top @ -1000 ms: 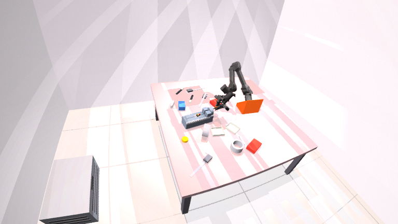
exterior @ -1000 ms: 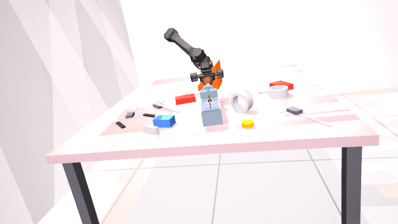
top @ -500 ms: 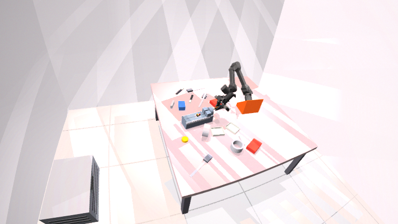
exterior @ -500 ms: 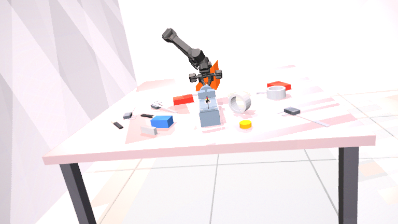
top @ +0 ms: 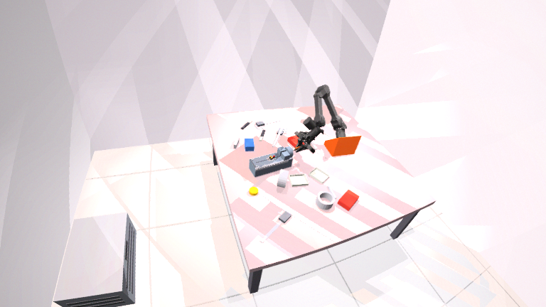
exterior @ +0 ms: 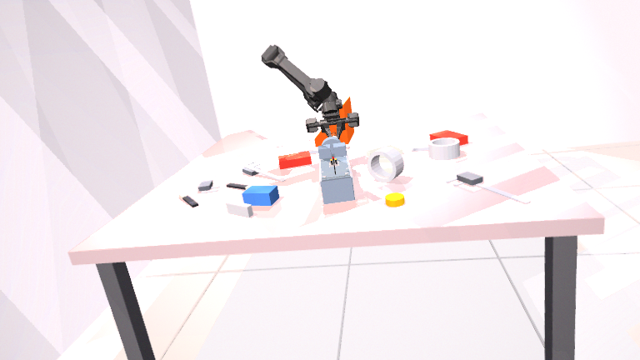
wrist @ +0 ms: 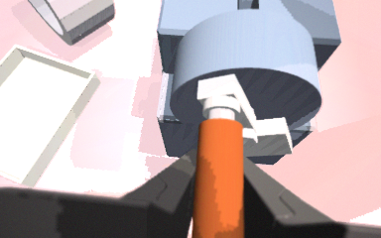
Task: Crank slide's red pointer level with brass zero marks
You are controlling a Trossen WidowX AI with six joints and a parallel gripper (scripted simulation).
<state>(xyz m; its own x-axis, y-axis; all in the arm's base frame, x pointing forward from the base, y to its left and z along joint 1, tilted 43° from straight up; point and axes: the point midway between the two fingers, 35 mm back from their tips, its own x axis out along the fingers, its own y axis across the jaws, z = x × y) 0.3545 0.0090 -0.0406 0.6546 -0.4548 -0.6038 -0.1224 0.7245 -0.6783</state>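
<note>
Right now my gripper tip is 15 cm short of the red pointer, 1 cm to the right of it and 1 cm above it. The rest, counted from my gripper tip: orange handle: 2 cm behind, 2 cm above; yellow disc: 32 cm ahead, 18 cm to the left, 8 cm below; blue block: 24 cm ahead, 21 cm to the right, 7 cm below.
</note>
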